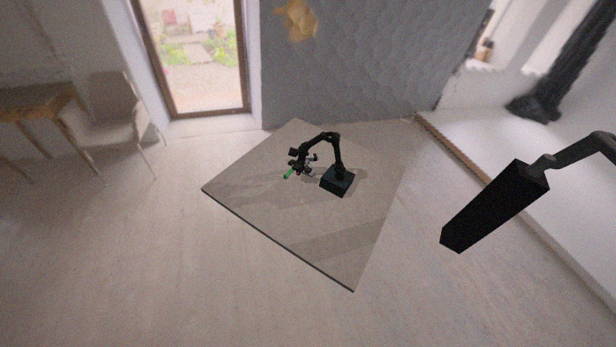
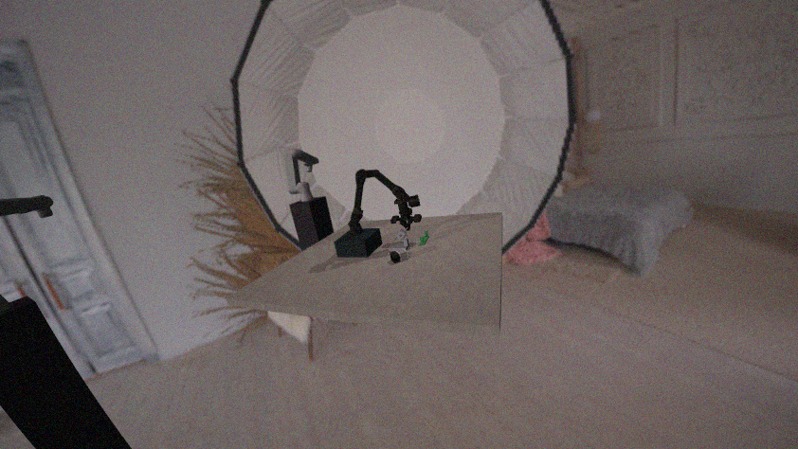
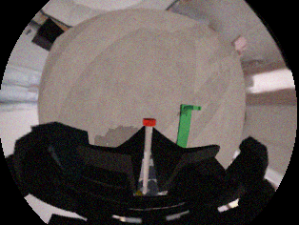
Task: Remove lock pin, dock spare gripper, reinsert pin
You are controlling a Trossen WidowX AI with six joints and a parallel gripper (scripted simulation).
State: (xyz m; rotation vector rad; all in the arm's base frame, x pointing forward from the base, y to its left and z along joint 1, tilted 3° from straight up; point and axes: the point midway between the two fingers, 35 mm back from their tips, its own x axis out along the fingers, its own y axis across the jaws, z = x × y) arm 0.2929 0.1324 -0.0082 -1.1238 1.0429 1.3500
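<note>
Now: the green strip 10 cm ahead of my gripper tip, 4 cm below it and 2 cm to the right of it. From my gripper tip the other things lie so: spare gripper 28 cm to the right, 6 cm ahead, 4 cm below; then grey mount 13 cm to the right, 1 cm below.
</note>
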